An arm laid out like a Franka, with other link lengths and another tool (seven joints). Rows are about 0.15 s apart.
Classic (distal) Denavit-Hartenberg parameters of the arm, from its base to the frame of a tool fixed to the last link. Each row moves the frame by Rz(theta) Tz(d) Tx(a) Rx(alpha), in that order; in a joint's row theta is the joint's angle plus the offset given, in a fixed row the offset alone. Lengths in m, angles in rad.
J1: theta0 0  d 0.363  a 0  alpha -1.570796
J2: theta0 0  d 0  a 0  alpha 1.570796
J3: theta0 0  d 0.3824  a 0.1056  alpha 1.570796
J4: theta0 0  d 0  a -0.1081  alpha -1.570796
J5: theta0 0  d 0.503  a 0  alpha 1.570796
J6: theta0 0  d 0  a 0.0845  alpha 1.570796
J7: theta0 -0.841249  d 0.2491  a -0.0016  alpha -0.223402
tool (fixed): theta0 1.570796  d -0.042  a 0  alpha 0
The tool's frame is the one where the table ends.
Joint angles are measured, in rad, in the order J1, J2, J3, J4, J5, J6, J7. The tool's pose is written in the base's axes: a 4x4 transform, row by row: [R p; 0 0 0 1], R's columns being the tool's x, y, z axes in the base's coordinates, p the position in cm. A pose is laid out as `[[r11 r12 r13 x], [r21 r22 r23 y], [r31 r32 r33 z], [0 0 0 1]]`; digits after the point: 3 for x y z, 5 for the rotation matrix.
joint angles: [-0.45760, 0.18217, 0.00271, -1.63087, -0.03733, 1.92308, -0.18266]
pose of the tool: [[0.51121 -0.83541 0.20189 70.432], [-0.79379 -0.54899 -0.26172 -34.777], [0.32948 -0.02646 -0.94379 50.564], [0 0 0 1]]
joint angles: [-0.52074, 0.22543, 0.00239, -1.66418, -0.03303, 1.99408, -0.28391]
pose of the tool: [[0.54474 -0.81397 0.20176 69.062], [-0.77316 -0.58065 -0.25507 -39.711], [0.32477 -0.01704 -0.94564 45.797], [0 0 0 1]]
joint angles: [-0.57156, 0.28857, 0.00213, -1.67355, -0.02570, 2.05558, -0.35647]
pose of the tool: [[0.56374 -0.80223 0.19653 68.161], [-0.76419 -0.59689 -0.24440 -43.875], [0.31338 -0.01241 -0.94955 40.740], [0 0 0 1]]
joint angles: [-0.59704, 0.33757, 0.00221, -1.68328, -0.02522, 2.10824, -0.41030]
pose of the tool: [[0.58834 -0.78454 0.19586 67.730], [-0.74764 -0.62005 -0.23787 -46.095], [0.30806 -0.00648 -0.95134 36.659], [0 0 0 1]]
